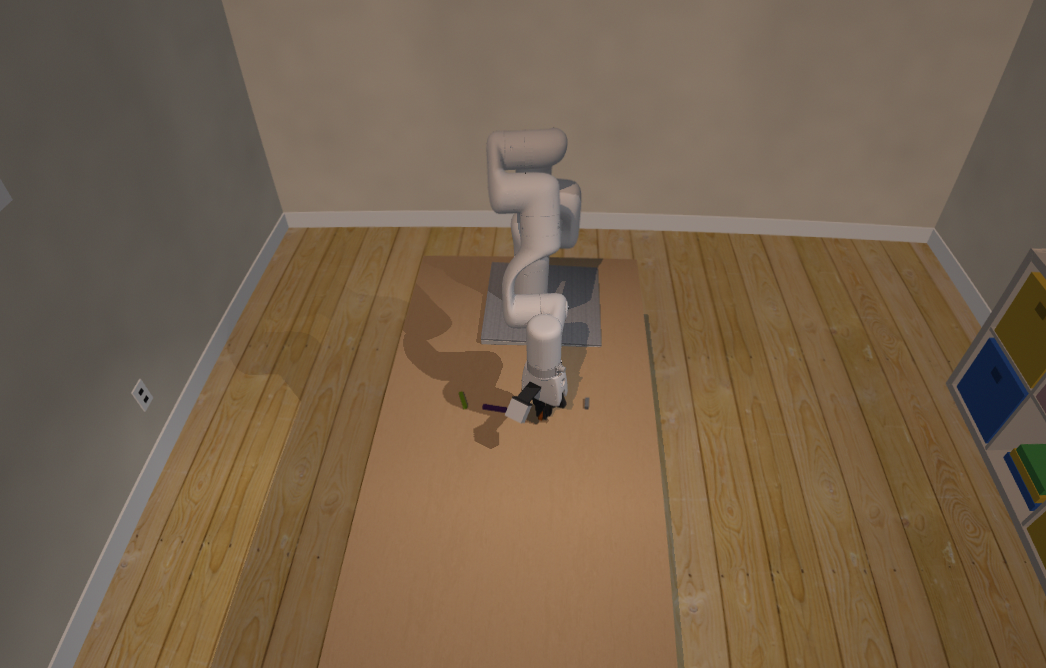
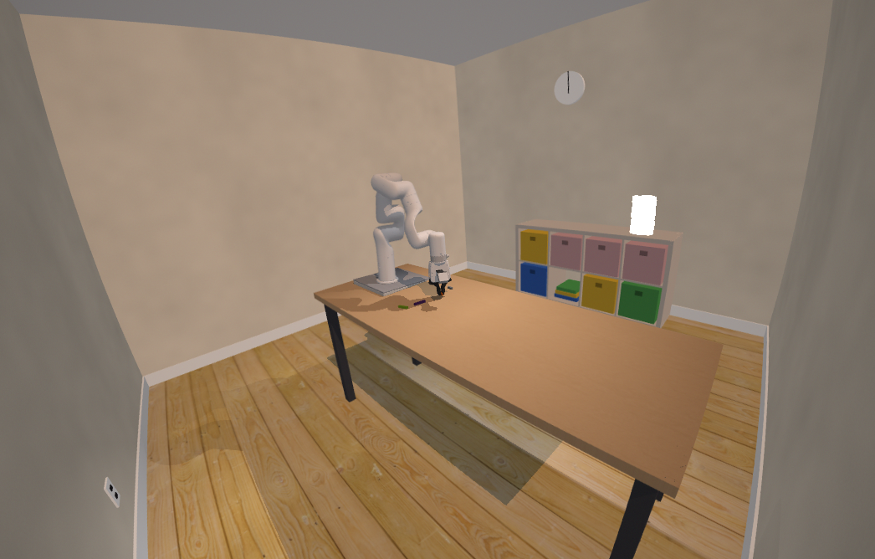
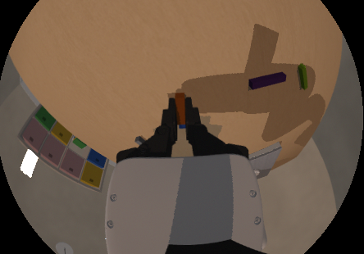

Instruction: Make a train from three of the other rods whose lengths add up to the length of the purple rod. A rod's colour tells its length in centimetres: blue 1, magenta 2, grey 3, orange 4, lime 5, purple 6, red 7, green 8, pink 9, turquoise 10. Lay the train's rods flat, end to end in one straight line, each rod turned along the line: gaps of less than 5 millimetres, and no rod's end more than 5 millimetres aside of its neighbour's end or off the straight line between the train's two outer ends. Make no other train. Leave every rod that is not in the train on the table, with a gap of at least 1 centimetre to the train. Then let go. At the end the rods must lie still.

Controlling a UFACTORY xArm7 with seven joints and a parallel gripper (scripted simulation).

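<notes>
The orange rod lies 20 mm below my hand. Round my hand: grey rod (110 mm to the left, 40 mm behind, 30 mm below); lime rod (200 mm to the right, 50 mm behind, 30 mm below); purple rod (120 mm to the right, 30 mm below, 20 mm behind).
</notes>
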